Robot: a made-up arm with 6 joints.
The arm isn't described. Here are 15 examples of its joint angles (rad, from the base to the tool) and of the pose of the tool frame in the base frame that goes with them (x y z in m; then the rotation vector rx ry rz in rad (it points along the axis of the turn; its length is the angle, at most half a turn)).
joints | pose
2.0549 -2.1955 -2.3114 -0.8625 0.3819 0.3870 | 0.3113 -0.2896 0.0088 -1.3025 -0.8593 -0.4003
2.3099 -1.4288 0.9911 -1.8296 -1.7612 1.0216 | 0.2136 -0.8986 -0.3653 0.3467 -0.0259 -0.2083
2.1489 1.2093 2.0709 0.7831 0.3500 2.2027 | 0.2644 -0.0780 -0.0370 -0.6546 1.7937 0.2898
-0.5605 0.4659 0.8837 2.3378 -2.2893 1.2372 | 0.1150 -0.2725 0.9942 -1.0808 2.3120 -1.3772
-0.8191 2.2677 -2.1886 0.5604 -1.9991 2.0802 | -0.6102 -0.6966 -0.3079 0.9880 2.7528 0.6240
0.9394 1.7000 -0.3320 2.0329 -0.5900 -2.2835 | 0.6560 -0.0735 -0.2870 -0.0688 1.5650 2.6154
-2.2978 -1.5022 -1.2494 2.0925 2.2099 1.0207 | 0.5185 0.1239 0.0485 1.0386 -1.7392 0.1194
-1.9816 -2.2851 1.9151 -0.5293 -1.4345 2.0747 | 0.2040 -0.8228 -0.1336 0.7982 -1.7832 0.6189
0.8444 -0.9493 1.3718 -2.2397 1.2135 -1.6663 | -0.0684 0.0298 0.5829 1.6648 -0.1610 -2.1806
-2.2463 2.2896 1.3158 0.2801 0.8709 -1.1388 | -0.3434 -0.2515 0.1808 1.5009 0.7725 -0.0648
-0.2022 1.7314 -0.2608 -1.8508 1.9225 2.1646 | 0.1480 0.4176 0.0246 2.3111 1.1069 -0.7731
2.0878 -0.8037 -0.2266 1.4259 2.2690 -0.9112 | -0.4323 0.2155 0.3482 -1.9518 0.1445 0.2726
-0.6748 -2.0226 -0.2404 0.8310 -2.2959 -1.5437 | 0.0658 0.5213 0.8600 -1.4465 1.1108 -1.6114
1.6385 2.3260 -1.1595 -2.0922 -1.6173 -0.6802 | 0.2678 -0.7436 -0.6747 0.3168 0.5742 0.8325
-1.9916 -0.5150 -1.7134 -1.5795 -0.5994 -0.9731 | 0.1681 0.5311 0.0206 1.8760 -0.9331 0.2973
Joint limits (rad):
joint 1: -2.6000..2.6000
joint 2: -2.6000..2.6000
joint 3: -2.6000..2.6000
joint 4: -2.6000..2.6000
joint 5: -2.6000..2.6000
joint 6: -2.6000..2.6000
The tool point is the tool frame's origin. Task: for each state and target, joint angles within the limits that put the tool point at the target. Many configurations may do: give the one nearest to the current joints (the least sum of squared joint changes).
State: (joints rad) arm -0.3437 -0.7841 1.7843 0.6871 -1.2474 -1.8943
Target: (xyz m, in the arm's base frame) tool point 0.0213 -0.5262 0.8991
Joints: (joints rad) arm -0.2906 -0.6661 1.7299 0.5674 -1.5662 -1.9163
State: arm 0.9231 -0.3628 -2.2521 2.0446 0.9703 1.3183
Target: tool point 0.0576 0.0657 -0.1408
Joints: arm 0.8009 -0.7536 -2.1478 2.4439 0.2635 1.3627
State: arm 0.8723 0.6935 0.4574 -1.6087 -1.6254 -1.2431
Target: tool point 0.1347 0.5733 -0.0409
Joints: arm 0.8308 0.9947 1.1110 -1.8806 -0.7593 -1.0833
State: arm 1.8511 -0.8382 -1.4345 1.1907 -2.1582 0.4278
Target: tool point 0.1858 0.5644 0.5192
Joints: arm 2.3841 -1.2082 -1.8545 1.0146 -1.7819 0.5365
